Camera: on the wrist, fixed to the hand. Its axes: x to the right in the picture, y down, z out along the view.
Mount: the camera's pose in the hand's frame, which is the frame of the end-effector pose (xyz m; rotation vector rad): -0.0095 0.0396 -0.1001 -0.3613 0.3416 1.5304
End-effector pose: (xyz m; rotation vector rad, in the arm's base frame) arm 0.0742 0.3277 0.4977 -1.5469 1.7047 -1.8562
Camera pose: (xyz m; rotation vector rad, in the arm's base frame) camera -0.0165 0.3839 0.4805 0.2967 2.2870 -0.9385
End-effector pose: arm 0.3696 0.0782 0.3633 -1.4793 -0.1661 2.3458
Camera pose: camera 0.4530 0.0289 0.3155 1.3421 -0.5069 -1.4629
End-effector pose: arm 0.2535 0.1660 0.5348 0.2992 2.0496 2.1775
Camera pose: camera 0.2405 0.0641 0.5684 -0.9847 -0.7077 -1.6028
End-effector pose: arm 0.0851 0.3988 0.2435 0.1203 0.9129 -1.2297
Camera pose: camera 0.0648 0.4746 0.1692 0.6149 0.9542 0.3875
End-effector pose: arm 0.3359 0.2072 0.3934 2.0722 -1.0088 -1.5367
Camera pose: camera 0.4151 0.1755 0.4597 0.7153 -1.4294 -0.4429
